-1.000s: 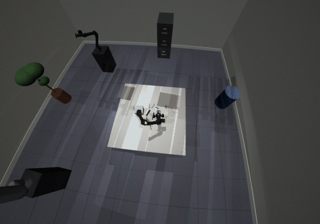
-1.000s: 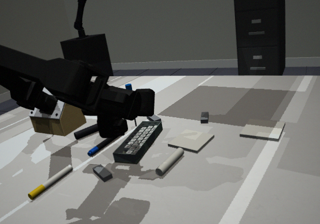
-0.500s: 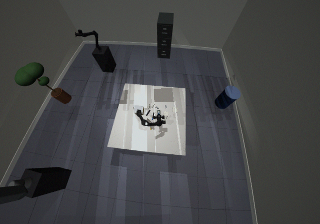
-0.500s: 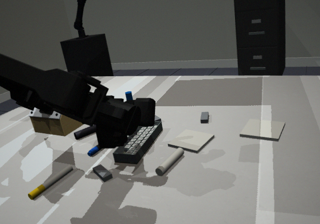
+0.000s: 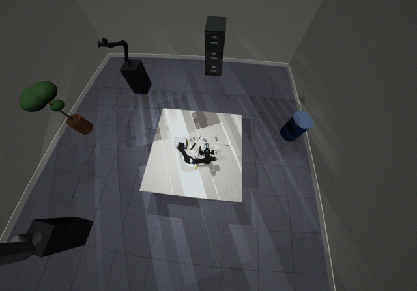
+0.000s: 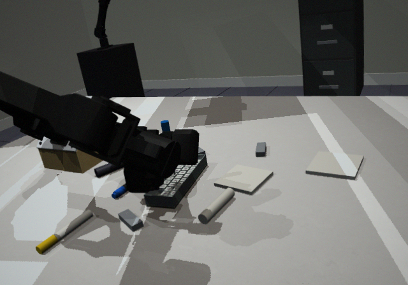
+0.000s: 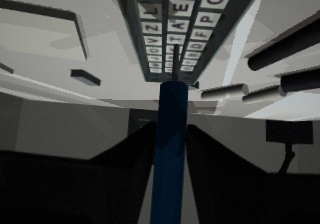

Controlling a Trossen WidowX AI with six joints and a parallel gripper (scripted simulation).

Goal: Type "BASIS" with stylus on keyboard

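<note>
Now: the blue-tipped pen 10 cm behind my gripper tip, 4 cm to the right of it and 8 cm below it. Round my gripper tip: yellow-tipped pen 11 cm behind, 23 cm to the right, 8 cm below; then dark cylinder 20 cm behind, 3 cm to the left, 7 cm below; then blue stylus 2 cm below.
</note>
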